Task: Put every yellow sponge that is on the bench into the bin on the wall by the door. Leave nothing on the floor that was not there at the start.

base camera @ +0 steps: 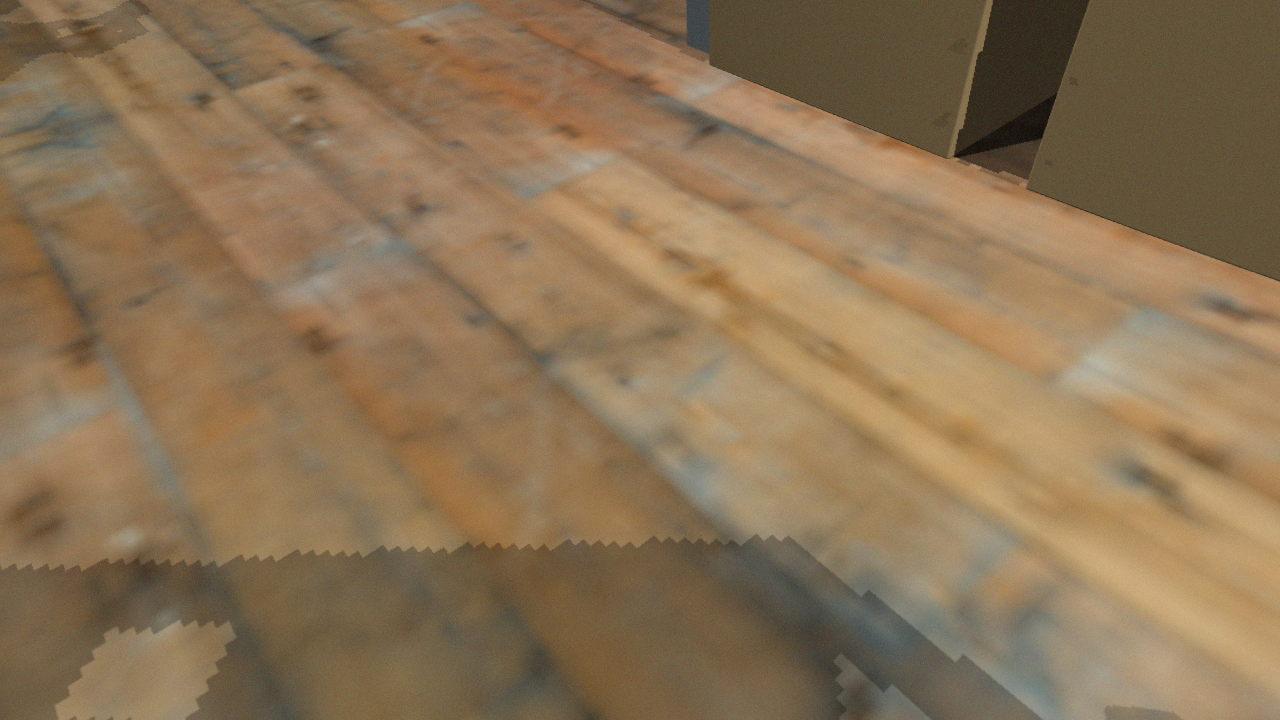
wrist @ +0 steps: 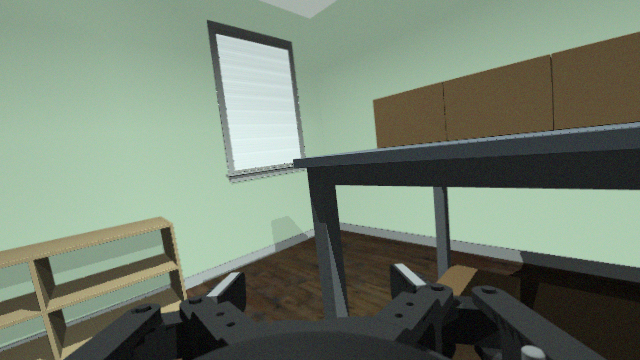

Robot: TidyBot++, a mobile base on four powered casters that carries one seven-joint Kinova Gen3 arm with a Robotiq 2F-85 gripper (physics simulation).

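Frame: origin at the arm's base, x ahead, y left, z up, level; centimetres.
Where they show: gripper, fingertip midpoint: point(wrist: 318, 285).
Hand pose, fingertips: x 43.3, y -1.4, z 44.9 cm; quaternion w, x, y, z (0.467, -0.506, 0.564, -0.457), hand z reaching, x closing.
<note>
After its pixels a point has its place.
My gripper point(wrist: 318, 285) {x 43.3, y -1.4, z 44.9 cm} is open and empty in the lower part of the wrist view, its two fingers wide apart. It points toward the near left corner of the bench point(wrist: 480, 162) {x 67.5, y -29.5, z 48.2 cm}, whose top edge is seen from slightly below, at the right. The bench's top surface is hardly visible from this height. No yellow sponge shows in either view. The bin on the wall by the door does not show in either view.
Brown panels point(wrist: 495, 102) {x 94.2, y -54.3, z 60.7 cm} stand along the bench's back. A bench leg point(wrist: 327, 250) {x 94.6, y -4.9, z 26.5 cm} stands ahead. A low wooden shelf point(wrist: 112, 239) {x 162.6, y 104.0, z 20.2 cm} is at the left, near a window point(wrist: 257, 102) {x 274.4, y 35.0, z 105.8 cm}. Brown boxes point(wrist: 585, 320) {x 98.3, y -88.5, z -12.7 cm} sit under the bench; box-like panels point(base camera: 841, 67) {x 79.4, y -15.1, z -35.2 cm} also stand at upper right in the base view.
</note>
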